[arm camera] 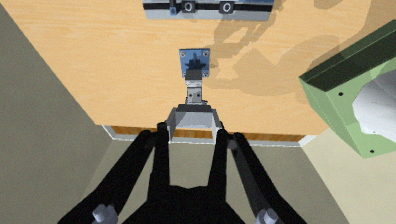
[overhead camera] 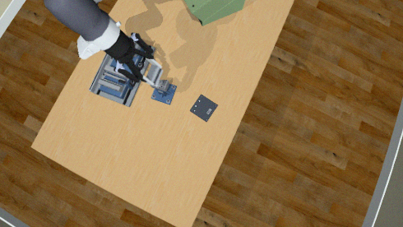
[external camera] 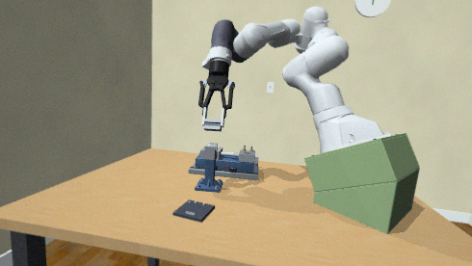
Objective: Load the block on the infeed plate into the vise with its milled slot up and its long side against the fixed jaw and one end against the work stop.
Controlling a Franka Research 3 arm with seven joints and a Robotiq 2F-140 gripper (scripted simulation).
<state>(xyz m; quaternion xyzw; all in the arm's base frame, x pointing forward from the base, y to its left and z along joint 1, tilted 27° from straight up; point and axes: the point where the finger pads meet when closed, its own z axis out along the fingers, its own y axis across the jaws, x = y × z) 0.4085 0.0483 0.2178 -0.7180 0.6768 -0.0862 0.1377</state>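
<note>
Right now the grey part is 20 mm to the left of my hand and 20 mm below it. The rest, counted from my hand: vise 40 mm behind, 190 mm to the right, 220 mm below; then dark work stop rod 30 mm ahead, 150 mm to the right, 170 mm below; then grey air cylinder 130 mm behind, 190 mm to the right, 180 mm below.
</note>
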